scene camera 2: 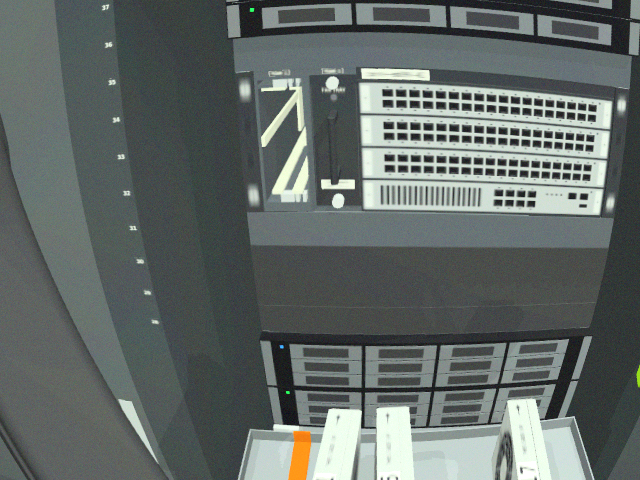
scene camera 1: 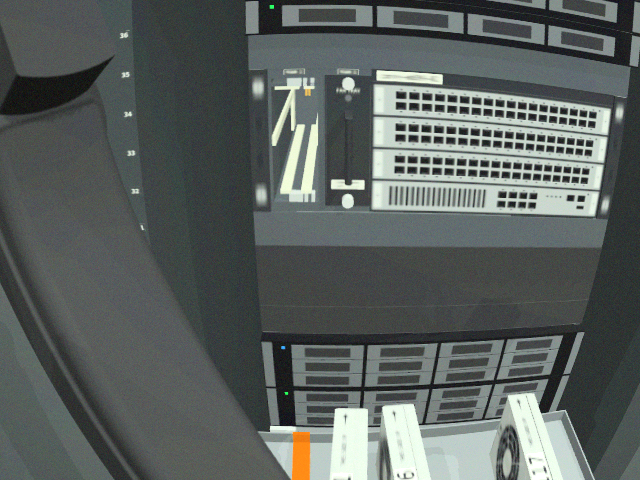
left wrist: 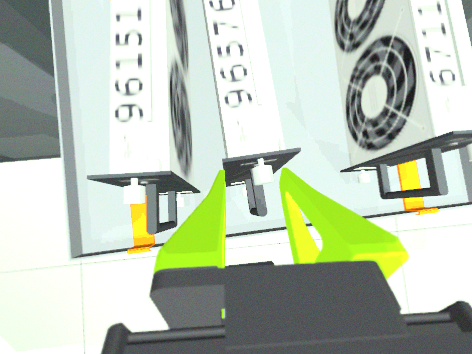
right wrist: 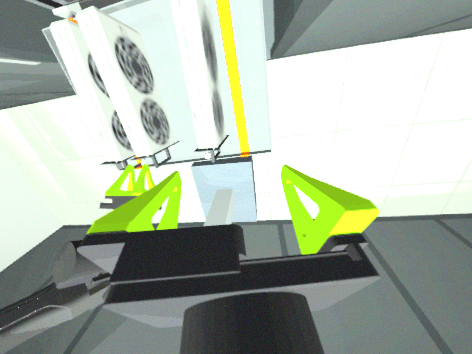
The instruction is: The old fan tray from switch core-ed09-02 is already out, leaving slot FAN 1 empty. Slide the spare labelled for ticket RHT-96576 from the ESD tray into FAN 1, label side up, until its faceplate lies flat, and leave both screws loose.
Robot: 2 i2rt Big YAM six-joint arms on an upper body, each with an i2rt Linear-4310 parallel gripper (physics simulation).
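Spare 96576 (scene camera 1: pixel 405 439) (scene camera 2: pixel 393 439) (left wrist: pixel 250 122) (right wrist: pixel 106 65) stands label side up in the ESD tray (scene camera 1: pixel 578 444) (scene camera 2: pixel 583 446) (left wrist: pixel 61 125) (right wrist: pixel 257 100), slightly skewed, its handle toward my left gripper. My left gripper (left wrist: pixel 252 176) (right wrist: pixel 138 165) is part open and empty. In the left wrist view its fingertips stand either side of the spare's handle (left wrist: pixel 256 200), with gaps on both sides. My right gripper (right wrist: pixel 231 173) is wide open and empty, in front of the tray. Slot FAN 1 (scene camera 1: pixel 293 160) (scene camera 2: pixel 289 165) is empty, with pale rails inside.
Spare 96151 (scene camera 1: pixel 348 439) (scene camera 2: pixel 338 439) (left wrist: pixel 130 150) stands close beside 96576; a third spare (scene camera 1: pixel 532 434) (scene camera 2: pixel 524 434) (left wrist: pixel 447 105) (right wrist: pixel 192 75) stands farther off in the tray. An installed fan tray (scene camera 1: pixel 359 144) (scene camera 2: pixel 346 144) sits next to FAN 1, beside the switch cards (scene camera 1: pixel 385 131).
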